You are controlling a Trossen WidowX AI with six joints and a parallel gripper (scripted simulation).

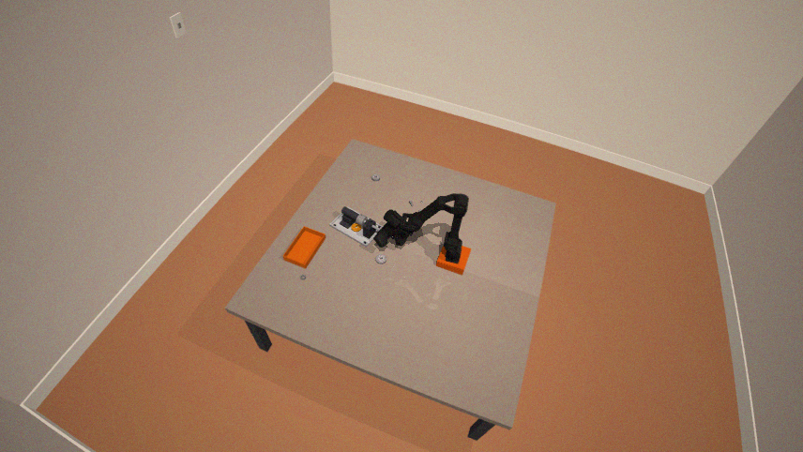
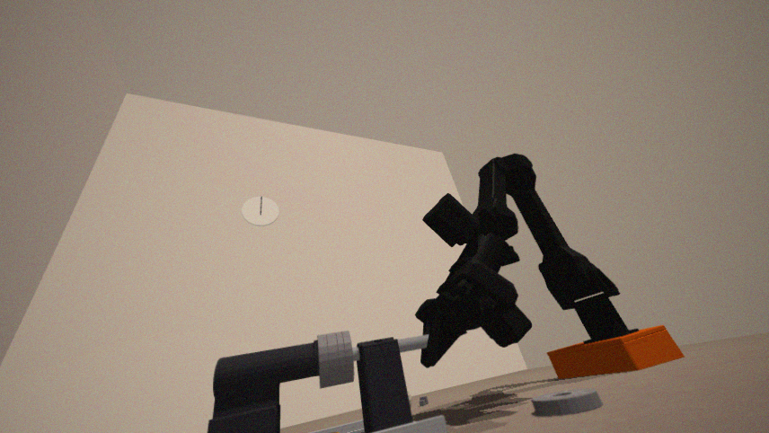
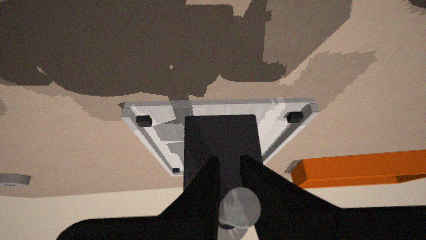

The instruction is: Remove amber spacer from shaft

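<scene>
Right now the grey shaft is 5 cm ahead of my gripper tip, 2 cm above it and 1 cm to the right of it. Also, from my gripper tip: amber spacer (13 cm ahead, 4 cm below, 3 cm to the right); orange tray (32 cm ahead, 18 cm to the left, 5 cm below); grey ring (11 cm to the left, 5 cm below, 5 cm behind).
</scene>
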